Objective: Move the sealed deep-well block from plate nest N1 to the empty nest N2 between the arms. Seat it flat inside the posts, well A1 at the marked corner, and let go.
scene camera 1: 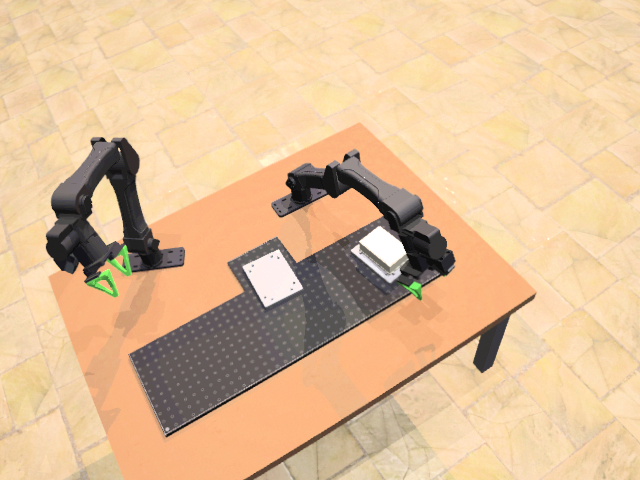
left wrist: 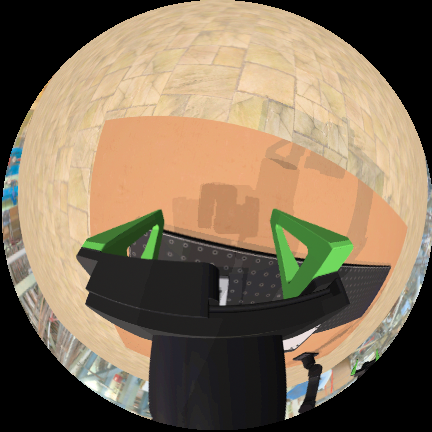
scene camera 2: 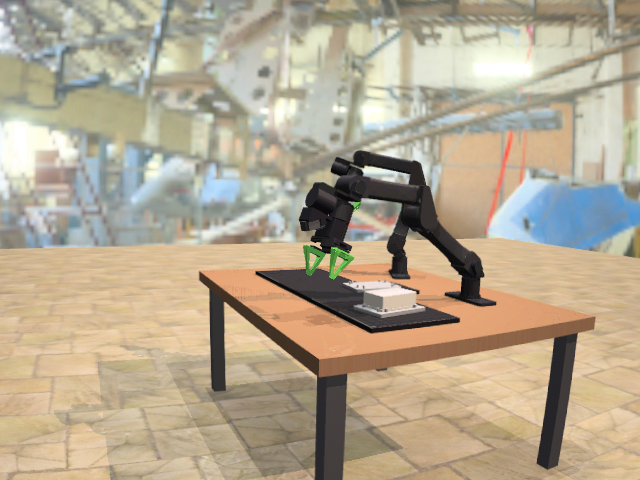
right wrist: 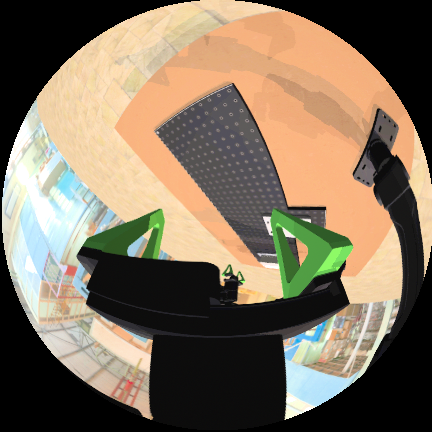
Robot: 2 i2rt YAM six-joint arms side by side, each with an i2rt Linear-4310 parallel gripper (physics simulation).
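Places are measured from the left arm's base along level axes (x ahead, y right, z down), in metres.
Pixels of known places: left gripper, fingertip midpoint: point(scene camera 1: 431, 287) point(left wrist: 216, 214) point(scene camera 2: 319, 277) point(right wrist: 234, 267); right gripper, fingertip midpoint: point(scene camera 1: 123, 285) point(right wrist: 217, 214); left arm's base, link origin: point(scene camera 1: 302, 198) point(scene camera 2: 469, 300); right arm's base, link origin: point(scene camera 1: 153, 261) point(left wrist: 306, 355) point(scene camera 2: 399, 275) point(right wrist: 376, 149).
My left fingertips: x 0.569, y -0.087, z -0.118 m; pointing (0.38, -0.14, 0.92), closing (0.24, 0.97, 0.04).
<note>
For each thing: its top centre in the pictures, then the offset to it from my left fingertips. Level surfaces: height alone.
- white sealed deep-well block, top centre: point(scene camera 2: 390, 291) point(scene camera 1: 384, 245) point(right wrist: 272, 265) dx -0.216, dy +0.003, dz +0.051 m
- pale plate nest N1, top centre: point(scene camera 2: 389, 303) point(scene camera 1: 384, 252) dx -0.215, dy +0.003, dz +0.083 m
- empty nest N2, top centre: point(scene camera 1: 271, 275) point(left wrist: 295, 340) point(scene camera 2: 372, 281) point(right wrist: 287, 230) dx -0.330, dy +0.318, dz +0.083 m
- black perforated board, surface height: dz +0.105 m
- orange table, surface height: dz +0.118 m
The white sealed deep-well block point(scene camera 1: 382, 249) point(scene camera 2: 390, 298) sits on the pale plate nest N1 point(scene camera 1: 366, 261) point(scene camera 2: 419, 310), at the right in scene camera 1. It looks flat; its A1 corner cannot be made out. The empty nest N2 point(scene camera 1: 272, 277) point(scene camera 2: 374, 284) is a white plate with small posts near the middle. My left gripper point(scene camera 2: 321, 275) point(left wrist: 216, 214) is open and empty, above and to the block's left in scene camera 2. Its wrist hides part of N1 in scene camera 1. My right gripper point(scene camera 1: 123, 284) point(right wrist: 217, 214) is open and empty, raised far from the block.
Both nests stand on a black perforated board point(scene camera 1: 206, 351) point(scene camera 2: 310, 289) point(right wrist: 215, 150) on the orange table point(scene camera 1: 361, 366). The left arm reaches past N1 in scene camera 1. The right arm stands at the left there, beyond N2.
</note>
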